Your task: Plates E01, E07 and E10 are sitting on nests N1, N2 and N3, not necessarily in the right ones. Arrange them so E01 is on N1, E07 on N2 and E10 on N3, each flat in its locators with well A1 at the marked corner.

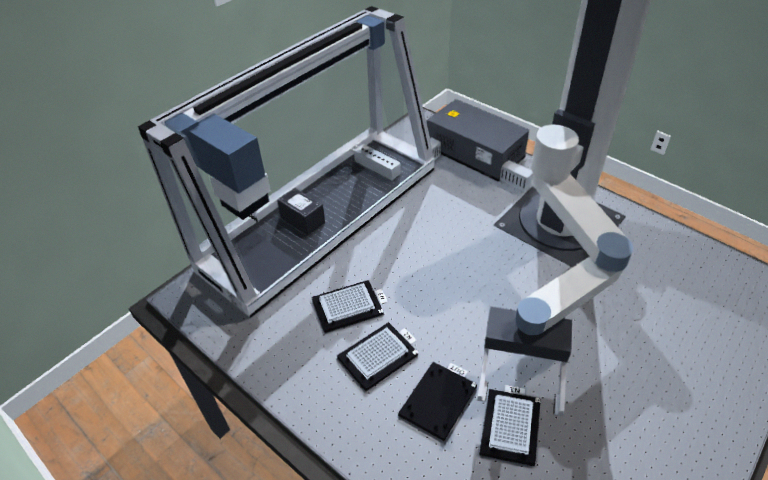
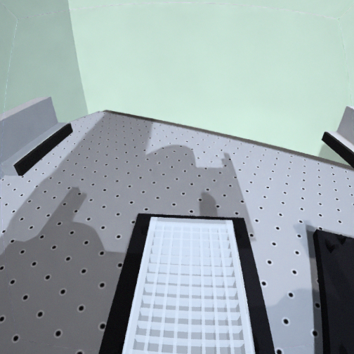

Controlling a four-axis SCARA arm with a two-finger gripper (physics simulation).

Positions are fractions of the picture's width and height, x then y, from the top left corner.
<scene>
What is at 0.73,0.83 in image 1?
My gripper.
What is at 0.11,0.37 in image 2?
My gripper.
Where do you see an OUT nest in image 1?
0.57,0.83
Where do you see a dark grey box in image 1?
At 0.62,0.27
</scene>
